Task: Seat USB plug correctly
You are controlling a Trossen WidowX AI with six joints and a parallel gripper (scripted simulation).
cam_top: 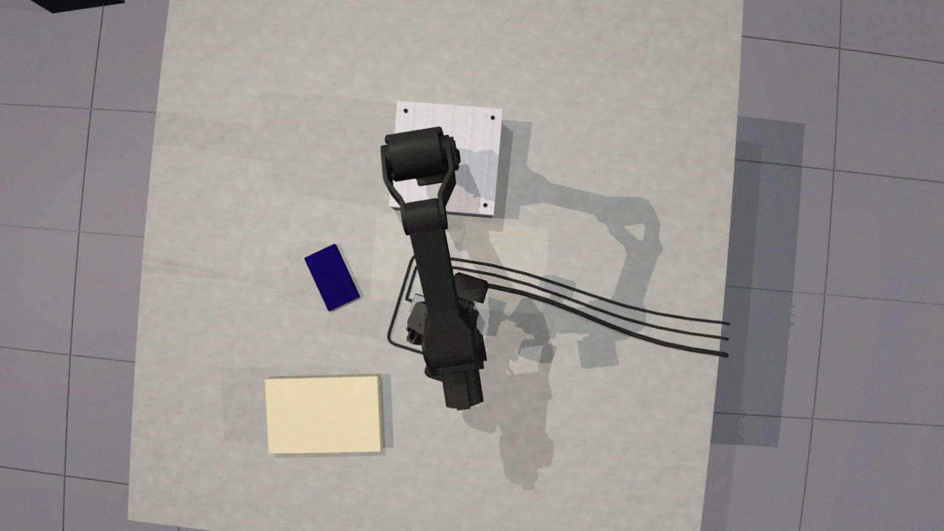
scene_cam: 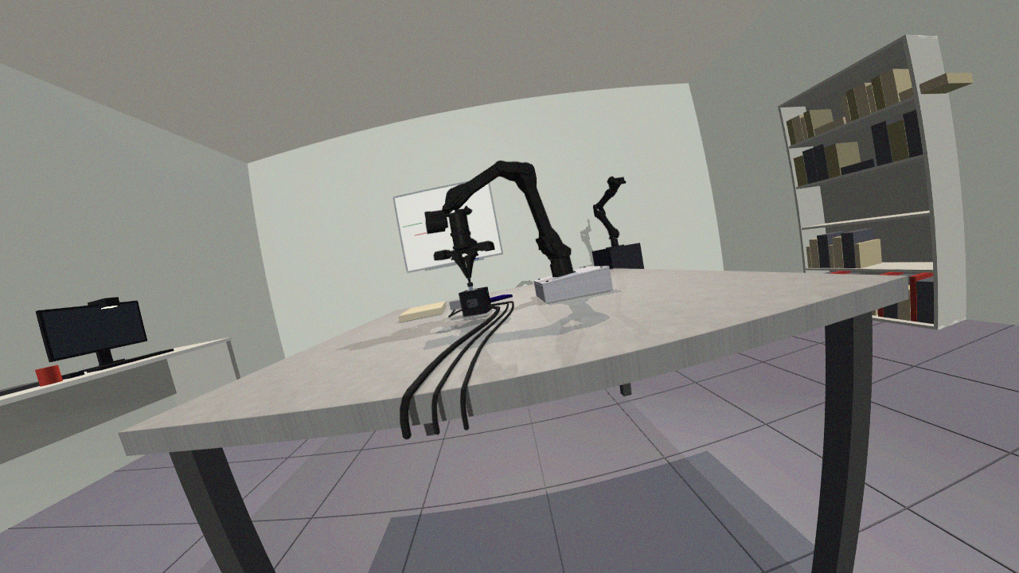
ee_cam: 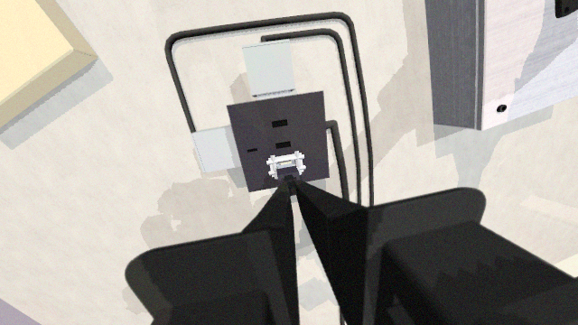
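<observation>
Right now my gripper tip is 20 mm above the USB plug. The rest, counted from my gripper tip: USB socket (50 mm below); flat blue object (270 mm to the right, 110 mm below, 110 mm behind); pad (310 mm to the right, 190 mm ahead, 100 mm below).
</observation>
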